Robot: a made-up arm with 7 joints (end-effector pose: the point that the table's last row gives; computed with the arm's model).
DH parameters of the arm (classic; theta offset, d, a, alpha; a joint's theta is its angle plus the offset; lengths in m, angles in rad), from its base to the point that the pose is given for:
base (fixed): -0.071 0 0 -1.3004
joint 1: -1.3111 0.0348 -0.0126 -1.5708
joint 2: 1.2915 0 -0.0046 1.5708
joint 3: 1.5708 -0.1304 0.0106 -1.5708
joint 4: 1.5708 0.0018 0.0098 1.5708
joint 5: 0 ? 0 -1.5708
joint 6: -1.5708 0 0.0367 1.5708
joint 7: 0 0 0 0
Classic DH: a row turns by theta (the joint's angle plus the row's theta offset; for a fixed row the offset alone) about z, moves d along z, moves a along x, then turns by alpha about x.
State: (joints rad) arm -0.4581 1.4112 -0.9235 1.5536 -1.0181 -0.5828 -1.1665
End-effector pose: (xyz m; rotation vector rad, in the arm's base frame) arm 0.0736 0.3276 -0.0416 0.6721 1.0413 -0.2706
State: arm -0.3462 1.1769 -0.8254 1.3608 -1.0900 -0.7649 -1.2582
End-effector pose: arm 0.0884 0.2936 -0.1250 0.4719 0.7981 -0.6854
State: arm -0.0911 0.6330 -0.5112 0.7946 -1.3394 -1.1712 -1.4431
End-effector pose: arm 0.0873 0.1586 -0.2278 0.0000 -0.1887 -0.8984
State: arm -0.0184 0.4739 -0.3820 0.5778 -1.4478 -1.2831 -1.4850
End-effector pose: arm 0.0881 0.1254 -0.2269 -0.0792 -0.5256 -0.7082
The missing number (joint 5, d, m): 0.1395
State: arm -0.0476 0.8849 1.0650 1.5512 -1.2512 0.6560 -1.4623
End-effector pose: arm -0.0214 0.2636 -0.1976 -1.2810 -0.5486 0.2031
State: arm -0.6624 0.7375 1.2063 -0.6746 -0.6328 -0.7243 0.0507
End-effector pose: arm 0.0286 0.1465 0.0843 0.4253 -2.3015 0.4397
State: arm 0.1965 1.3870 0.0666 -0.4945 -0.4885 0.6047 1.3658
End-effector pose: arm 0.1477 0.1210 -0.0790 1.1707 -0.1054 0.9647
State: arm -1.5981 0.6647 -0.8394 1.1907 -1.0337 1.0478 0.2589
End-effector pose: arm 0.2973 0.0908 -0.0285 0.2422 0.9853 0.3216
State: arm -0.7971 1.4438 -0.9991 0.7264 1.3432 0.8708 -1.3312
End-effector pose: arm 0.1911 0.2419 -0.0481 1.8215 2.2772 0.6443
